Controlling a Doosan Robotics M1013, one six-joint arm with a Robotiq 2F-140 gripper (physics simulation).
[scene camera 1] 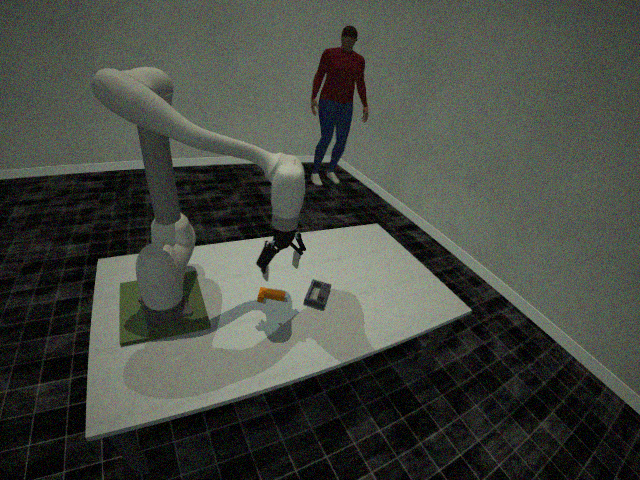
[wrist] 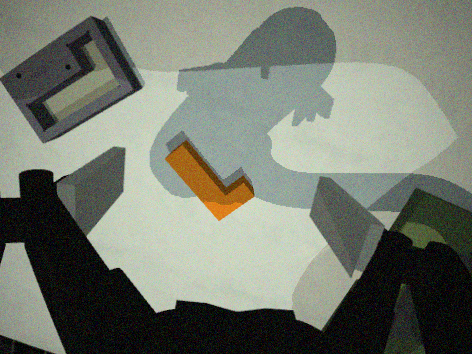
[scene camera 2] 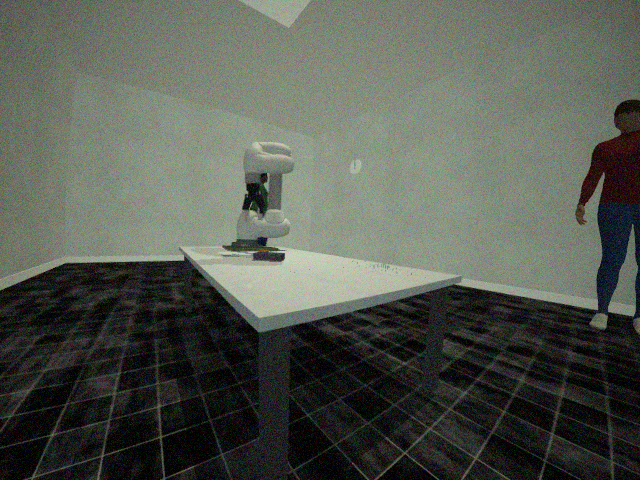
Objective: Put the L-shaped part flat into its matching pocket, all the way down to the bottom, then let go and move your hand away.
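The orange L-shaped part lies flat on the table. The dark grey block with the L-shaped pocket stands beside it, apart from it. The pocket is empty, and in the wrist view its long leg is turned differently from the part's long leg. My gripper is wide open and empty, well above the table. In the wrist view the part lies between the two finger pads as seen from above, and the block lies at the upper left, beyond the left finger.
The white table carries the arm's green base plate. A person in red stands beyond the table. A person in green shows partly behind the arm. Arm shadows fall across the part.
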